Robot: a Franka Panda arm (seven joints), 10 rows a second.
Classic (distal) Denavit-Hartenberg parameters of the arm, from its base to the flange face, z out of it. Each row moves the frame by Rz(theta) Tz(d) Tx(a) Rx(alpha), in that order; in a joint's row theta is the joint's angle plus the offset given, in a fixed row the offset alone. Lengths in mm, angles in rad.
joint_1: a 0  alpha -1.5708  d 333  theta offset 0
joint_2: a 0  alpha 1.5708  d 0  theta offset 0
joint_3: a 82.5  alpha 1.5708  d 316  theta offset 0
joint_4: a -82.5  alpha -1.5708  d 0  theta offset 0
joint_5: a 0  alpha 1.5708  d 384  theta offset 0
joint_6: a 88  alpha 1.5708  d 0  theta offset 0
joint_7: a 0  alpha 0  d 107  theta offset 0
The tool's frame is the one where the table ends.
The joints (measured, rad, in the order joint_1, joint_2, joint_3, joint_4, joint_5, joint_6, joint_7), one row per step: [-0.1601 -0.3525 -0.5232 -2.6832 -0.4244 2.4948 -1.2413]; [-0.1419 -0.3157 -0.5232 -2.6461 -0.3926 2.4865 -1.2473]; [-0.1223 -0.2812 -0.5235 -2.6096 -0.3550 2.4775 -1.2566]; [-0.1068 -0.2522 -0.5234 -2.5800 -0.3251 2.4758 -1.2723]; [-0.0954 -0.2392 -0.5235 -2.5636 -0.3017 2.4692 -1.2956]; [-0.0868 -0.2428 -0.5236 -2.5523 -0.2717 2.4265 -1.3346]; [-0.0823 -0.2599 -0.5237 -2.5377 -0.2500 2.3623 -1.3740]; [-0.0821 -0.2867 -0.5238 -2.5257 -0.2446 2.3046 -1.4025]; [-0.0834 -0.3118 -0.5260 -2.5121 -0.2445 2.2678 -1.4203]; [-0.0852 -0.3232 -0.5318 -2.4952 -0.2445 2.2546 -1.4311]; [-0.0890 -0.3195 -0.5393 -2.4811 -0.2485 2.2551 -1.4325]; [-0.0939 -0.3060 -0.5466 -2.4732 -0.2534 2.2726 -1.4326]
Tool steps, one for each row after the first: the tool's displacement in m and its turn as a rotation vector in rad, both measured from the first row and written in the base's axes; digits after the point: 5 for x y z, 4 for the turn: [0.01188 -0.00316 0.00140 0.0057 0.0055 -0.0055]; [0.02417 -0.00518 0.00308 0.0150 0.0079 -0.0100]; [0.03490 -0.00650 0.00446 0.0194 0.0068 -0.0041]; [0.04103 -0.00593 0.00578 0.0269 0.0080 0.0112]; [0.04170 -0.00396 0.00779 0.0535 0.0291 0.0323]; [0.03969 -0.00306 0.01448 0.0825 0.0550 0.0548]; [0.03598 -0.00322 0.02450 0.1005 0.0712 0.0751]; [0.03328 -0.00578 0.03640 0.1064 0.0695 0.0861]; [0.03270 -0.01145 0.04652 0.1027 0.0568 0.0870]; [0.03253 -0.01857 0.05090 0.0944 0.0498 0.0777]; [0.03307 -0.02551 0.05043 0.0820 0.0430 0.0684]
